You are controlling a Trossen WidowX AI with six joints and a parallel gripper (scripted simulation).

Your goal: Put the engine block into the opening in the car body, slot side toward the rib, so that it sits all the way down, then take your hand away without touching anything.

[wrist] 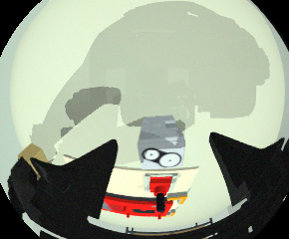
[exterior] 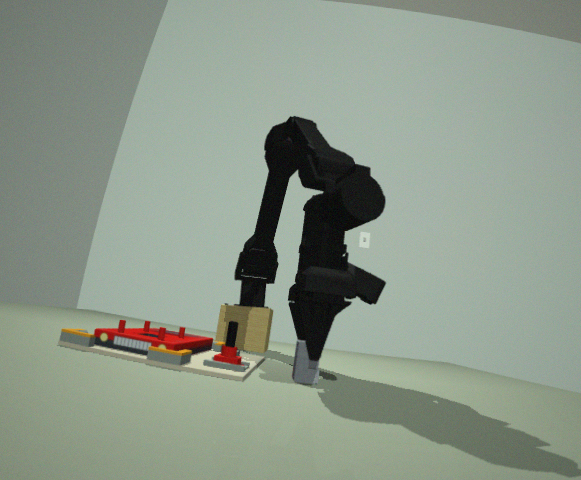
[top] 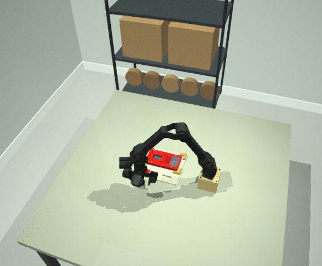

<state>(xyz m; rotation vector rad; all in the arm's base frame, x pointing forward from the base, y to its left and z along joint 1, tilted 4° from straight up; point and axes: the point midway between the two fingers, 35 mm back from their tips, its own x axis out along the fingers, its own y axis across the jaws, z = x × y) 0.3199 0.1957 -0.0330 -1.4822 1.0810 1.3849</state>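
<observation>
Now: the grey engine block 1 cm below my gripper tip.
</observation>
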